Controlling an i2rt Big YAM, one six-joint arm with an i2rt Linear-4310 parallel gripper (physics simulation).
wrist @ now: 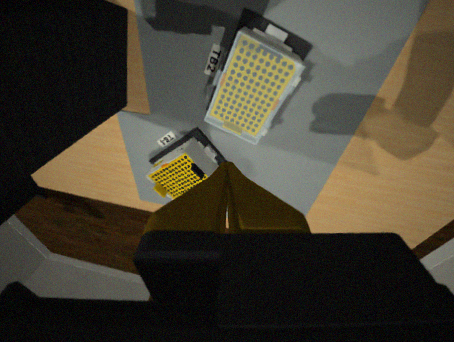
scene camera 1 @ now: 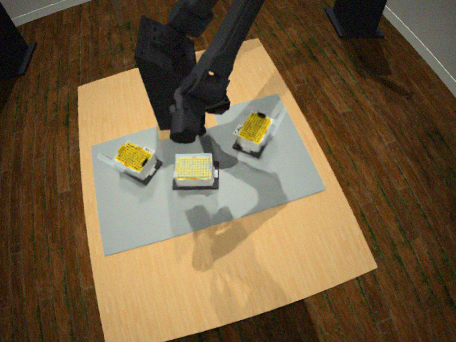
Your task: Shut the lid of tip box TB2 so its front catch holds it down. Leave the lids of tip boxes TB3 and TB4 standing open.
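Pixels of known places: gripper, fingertip midpoint: [wrist: 227, 170]; arm's base at its link origin: [scene camera 1: 165, 42].
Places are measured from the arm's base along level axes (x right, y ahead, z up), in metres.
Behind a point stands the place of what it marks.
Tip box TB2 [scene camera 1: 194, 170] @[x -0.050, y 0.353, z -0.239 m] [wrist: 254, 86] @[x -0.061, y 0.334, z -0.239 m] stands mid-mat. Its clear lid lies flat over the yellow tip rack; whether the front catch is hooked is too small to tell. Tip box TB4 [scene camera 1: 135, 159] @[x 0.155, y 0.273, z -0.259 m] [wrist: 179, 174] @[x 0.152, y 0.260, z -0.259 m] is at the left in the scene view, its clear lid [scene camera 1: 107, 160] @[x 0.224, y 0.317, z -0.173 m] standing open. The box at the right, TB3 by position [scene camera 1: 255, 130] @[x -0.268, y 0.210, z -0.259 m], has its clear lid [scene camera 1: 277, 120] @[x -0.331, y 0.247, z -0.163 m] open too. My gripper [wrist: 227, 170] @[x -0.054, y 0.329, z -0.080 m] is shut and empty, above the mat. In the wrist view its tips overlap TB4's near corner; in the scene view the arm hides them.
The boxes stand on a grey mat [scene camera 1: 150, 220] @[x 0.116, y 0.478, z -0.317 m] [wrist: 330, 150] @[x 0.019, y 0.514, z -0.316 m] on a wooden table [scene camera 1: 300, 240] @[x -0.359, y 0.601, z -0.320 m] [wrist: 400, 190] @[x 0.047, y 0.699, z -0.319 m]. The black robot base [scene camera 1: 159, 85] @[x 0.032, y 0.120, z -0.075 m] stands at the back of the table. The arm [scene camera 1: 220, 55] @[x -0.161, y 0.346, z 0.217 m] reaches over the mat's back edge, and its shadow falls across mat and table.
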